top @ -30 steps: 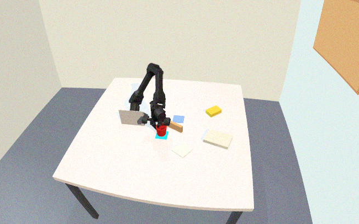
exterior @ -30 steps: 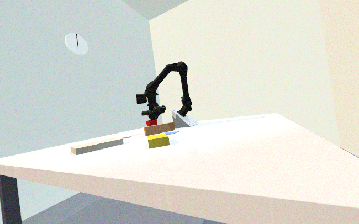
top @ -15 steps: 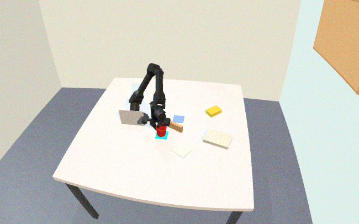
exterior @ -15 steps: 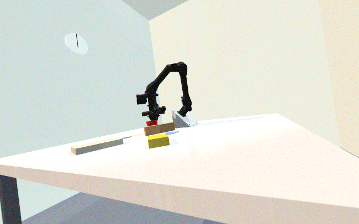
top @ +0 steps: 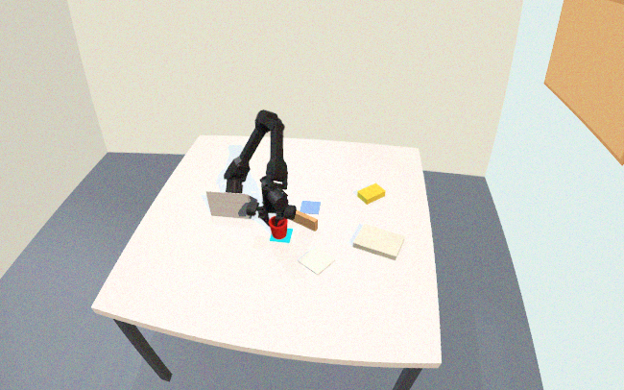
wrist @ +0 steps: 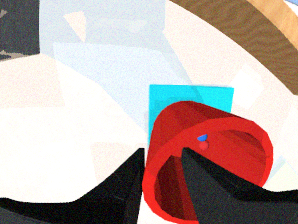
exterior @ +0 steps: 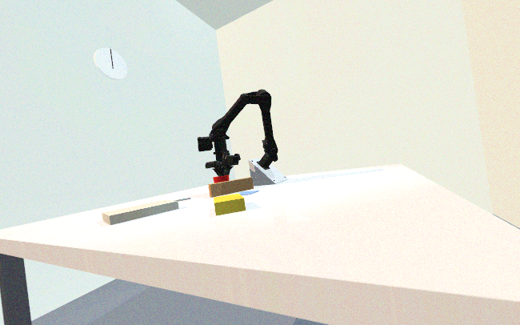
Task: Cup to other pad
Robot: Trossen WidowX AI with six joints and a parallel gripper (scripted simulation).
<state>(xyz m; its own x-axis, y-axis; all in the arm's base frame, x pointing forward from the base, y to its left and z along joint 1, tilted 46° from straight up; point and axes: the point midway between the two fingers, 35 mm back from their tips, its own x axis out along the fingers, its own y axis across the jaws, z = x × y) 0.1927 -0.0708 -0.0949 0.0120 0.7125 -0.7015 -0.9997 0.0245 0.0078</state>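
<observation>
Now: the red cup 2 cm ahead of my gripper tip and 1 cm below it. The rest, counted from my gripper tip: wooden block 9 cm to the left, 8 cm ahead, 3 cm below; then white tile 19 cm ahead, 13 cm to the right, 4 cm below; then light blue pad 18 cm to the left, 13 cm ahead, 5 cm below.
</observation>
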